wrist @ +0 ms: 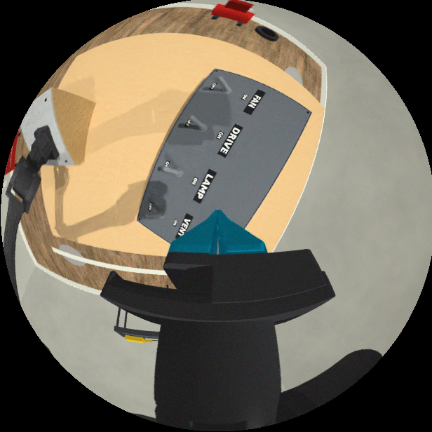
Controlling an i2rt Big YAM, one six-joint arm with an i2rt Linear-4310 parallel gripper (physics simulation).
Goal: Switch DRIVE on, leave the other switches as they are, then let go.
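Observation:
A grey switch panel (250,165) lies on the light wooden board, with four labelled levers in a row. The DRIVE lever (196,123) is the second from the top, beside its OFF mark and apart from the ON mark near the DRIVE label (230,140). The FAN lever (223,86), LAMP lever (172,169) and VENT lever (156,208) also stand on the OFF-mark side. My gripper (217,214) is shut and empty, with blue fingertips over the panel's lower part, right of the VENT label (184,226). It appears apart from every lever.
A box (75,125) with a pale face and a black fitting (44,145) stands at the left. A red object (233,12) and a black ring (267,33) are at the top edge. A dark frame with a yellow part (135,339) shows at the lower left.

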